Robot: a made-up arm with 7 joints. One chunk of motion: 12 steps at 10 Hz.
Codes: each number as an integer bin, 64 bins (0 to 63) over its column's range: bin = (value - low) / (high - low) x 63, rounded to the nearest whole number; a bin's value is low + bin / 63 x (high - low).
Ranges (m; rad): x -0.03..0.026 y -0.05..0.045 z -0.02..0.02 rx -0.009..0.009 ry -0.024..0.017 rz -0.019..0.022
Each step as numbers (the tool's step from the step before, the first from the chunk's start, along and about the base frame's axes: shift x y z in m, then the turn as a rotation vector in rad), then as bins.
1 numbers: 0.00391 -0.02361 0.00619 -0.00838 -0.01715 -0.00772
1 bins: 38 18 41 2 11 17
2 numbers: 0.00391 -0.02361 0.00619 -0.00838 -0.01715 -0.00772
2 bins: 38 18 41 2 11 17
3 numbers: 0.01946 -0.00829 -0.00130 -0.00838 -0.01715 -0.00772
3 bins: 56 28 29 2 11 17
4 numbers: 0.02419 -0.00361 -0.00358 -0.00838 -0.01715 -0.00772
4 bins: 61 31 26 2 11 17
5 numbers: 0.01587 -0.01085 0.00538 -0.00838 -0.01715 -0.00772
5 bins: 52 26 40 2 11 17
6 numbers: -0.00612 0.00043 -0.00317 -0.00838 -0.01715 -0.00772
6 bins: 27 33 27 2 11 17
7 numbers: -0.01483 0.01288 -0.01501 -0.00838 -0.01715 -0.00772
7 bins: 17 42 8 2 11 17
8 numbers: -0.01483 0.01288 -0.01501 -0.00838 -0.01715 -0.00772
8 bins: 17 42 8 2 11 17
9 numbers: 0.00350 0.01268 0.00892 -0.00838 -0.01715 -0.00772
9 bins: 38 42 46 2 11 17
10 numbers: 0.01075 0.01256 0.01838 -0.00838 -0.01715 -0.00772
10 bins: 46 41 60 2 11 17
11 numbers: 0.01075 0.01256 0.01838 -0.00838 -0.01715 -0.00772
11 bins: 46 41 60 2 11 17
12 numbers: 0.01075 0.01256 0.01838 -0.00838 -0.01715 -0.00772
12 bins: 46 41 60 2 11 17
